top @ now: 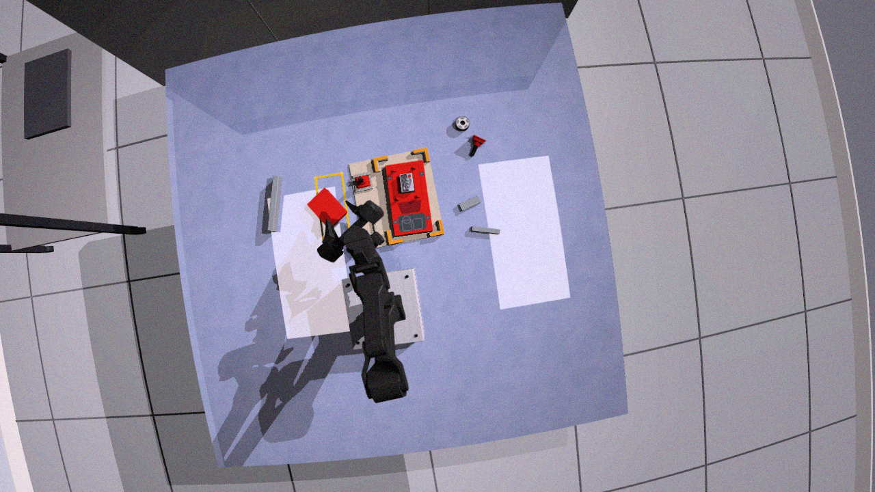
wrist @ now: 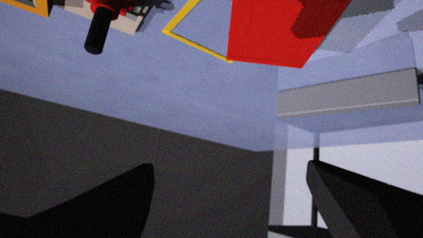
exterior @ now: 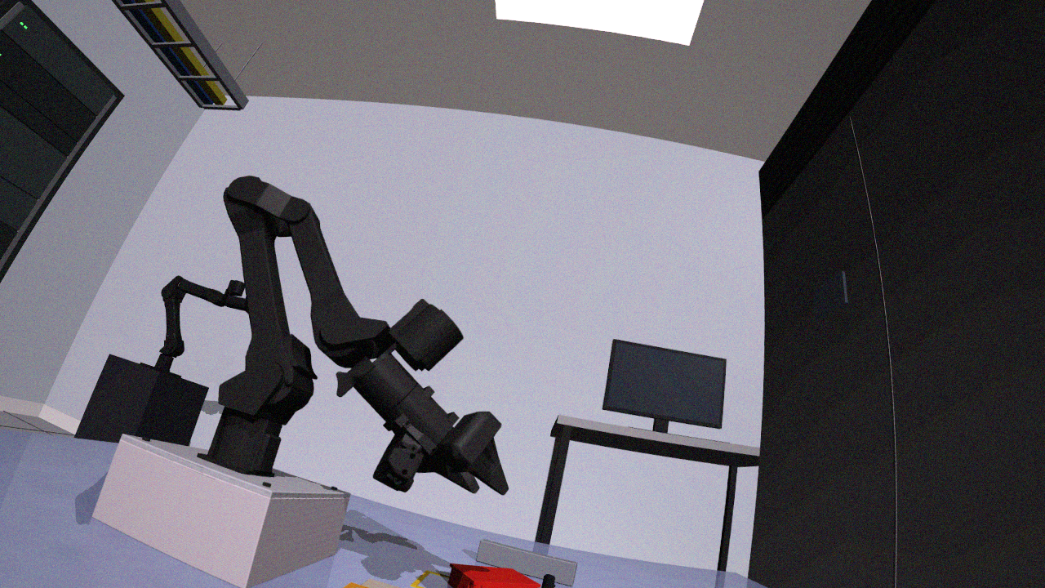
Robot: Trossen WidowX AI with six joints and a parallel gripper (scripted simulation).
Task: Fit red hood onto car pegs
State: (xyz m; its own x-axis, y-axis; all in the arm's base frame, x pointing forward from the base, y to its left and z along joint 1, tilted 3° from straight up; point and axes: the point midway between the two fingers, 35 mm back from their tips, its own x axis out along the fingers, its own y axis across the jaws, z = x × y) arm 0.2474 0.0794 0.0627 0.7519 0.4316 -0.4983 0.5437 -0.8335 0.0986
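Now: the red hood 12 cm below my gripper tip, 5 cm to the left of it and 2 cm ahead of it. Also, from my gripper tip: wheel 37 cm to the right, 21 cm ahead, 12 cm below; engine block 18 cm to the right, 11 cm below, 6 cm ahead.
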